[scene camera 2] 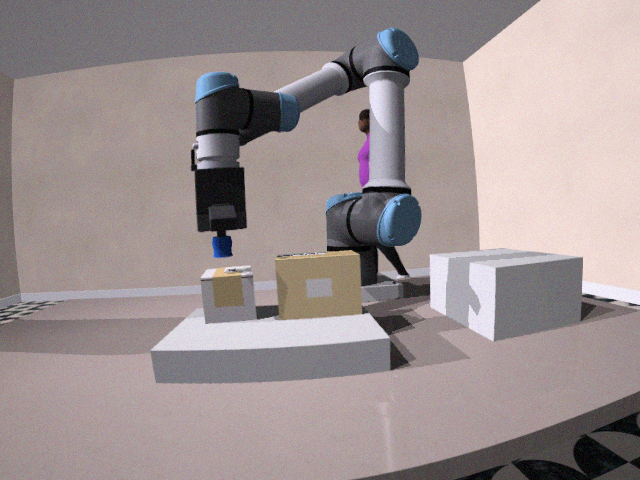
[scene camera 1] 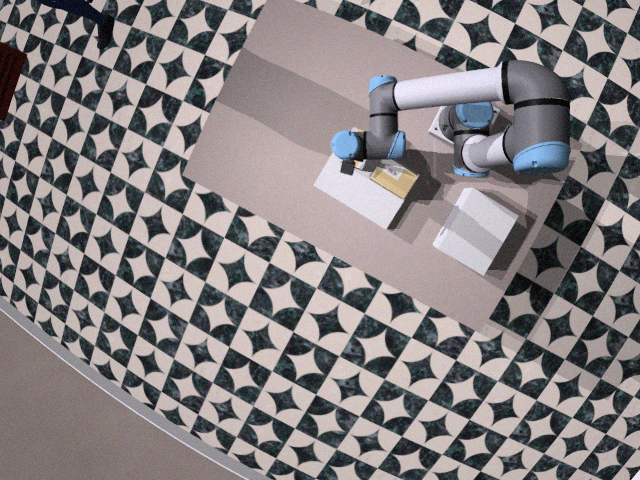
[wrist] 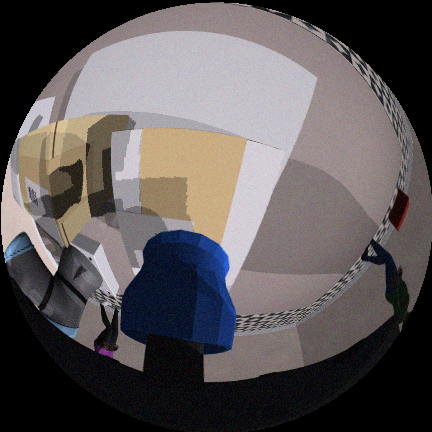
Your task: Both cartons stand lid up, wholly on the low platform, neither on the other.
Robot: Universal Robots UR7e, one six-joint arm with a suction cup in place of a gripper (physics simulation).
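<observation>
The low light grey platform carries both cartons. A white carton with a broad tan band stands upright at its left rear in scene camera 2; the arm largely hides it in scene camera 1. A tan carton stands upright to its right, with a pale label on its side and another label on top. A narrow gap separates the cartons, and neither rests on the other. My blue suction cup is open and empty, a little above the white carton's top.
A large pale grey box stands right of the platform. The arm's base is behind the platform. A person in purple stands behind the arm; another in green and a red object are farther off.
</observation>
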